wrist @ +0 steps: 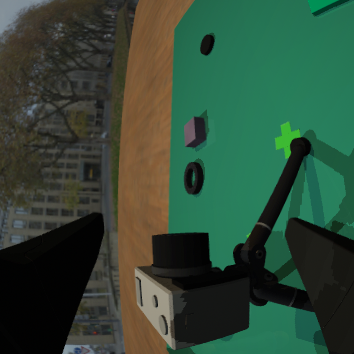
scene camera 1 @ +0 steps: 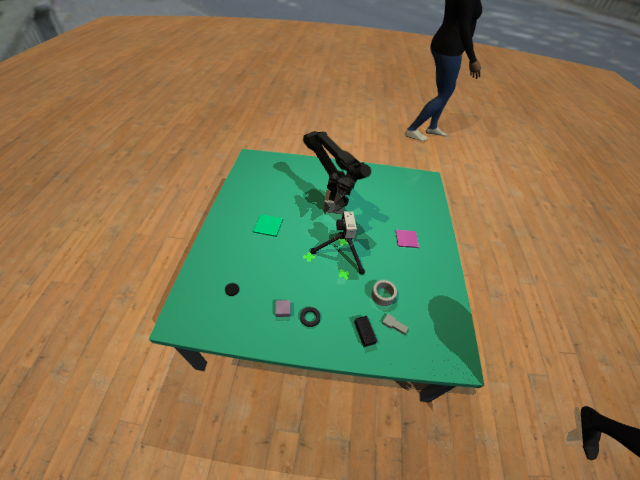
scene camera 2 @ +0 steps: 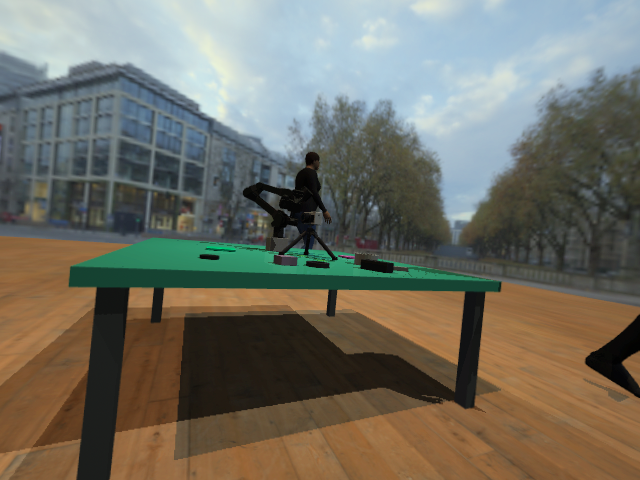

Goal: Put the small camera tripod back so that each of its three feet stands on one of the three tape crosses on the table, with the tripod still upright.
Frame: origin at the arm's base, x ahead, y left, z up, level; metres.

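Seen in the pictures: gripper, between the fingertips: (wrist: 199,226) (scene camera 1: 334,207) (scene camera 2: 293,212); arm's base, origin of its link: (scene camera 2: 278,237).
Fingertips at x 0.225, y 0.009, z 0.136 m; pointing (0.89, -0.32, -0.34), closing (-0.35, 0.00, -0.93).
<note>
Offsets run from my fingertips to a thing's top centre. "spot": to the spot under its first point.
The black tripod (scene camera 1: 355,255) (scene camera 2: 324,248) (wrist: 277,200) stands upright on the green table, bearing a pale box camera (scene camera 1: 349,224) (scene camera 2: 313,218) (wrist: 210,310) with a black lens. In scene camera 1, its left foot is just beside the left green cross {dz -0.210, dx +0.130, dy -0.083 m} (scene camera 1: 308,256) (wrist: 286,140), and its front foot is to the right of the front cross {dz -0.210, dx +0.196, dy +0.088 m} (scene camera 1: 343,274). The back cross {dz -0.210, dx +0.002, dy +0.065 m} (scene camera 1: 343,241) is partly covered by the tripod; the third foot is hidden there. My gripper (wrist: 199,226) is open and empty, its fingers spread wide on either side of the camera in the wrist view.
A tape roll {dz -0.163, dx +0.274, dy +0.266 m} (scene camera 1: 375,294), black block {dz -0.176, dx +0.457, dy +0.200 m} (scene camera 1: 365,331), grey piece {dz -0.196, dx +0.405, dy +0.322 m} (scene camera 1: 395,323), black ring {dz -0.196, dx +0.430, dy -0.024 m} (scene camera 1: 302,316) (wrist: 187,178), mauve block {dz -0.183, dx +0.418, dy -0.138 m} (scene camera 1: 282,307) (wrist: 194,132) and black disc {dz -0.201, dx +0.369, dy -0.374 m} (scene camera 1: 232,289) (wrist: 207,45) lie toward the front. A green square {spot: dz -0.201, dx -0.015, dy -0.317 m} (scene camera 1: 268,225) lies left, a magenta square {spot: dz -0.201, dx -0.071, dy +0.381 m} (scene camera 1: 407,238) right.
</note>
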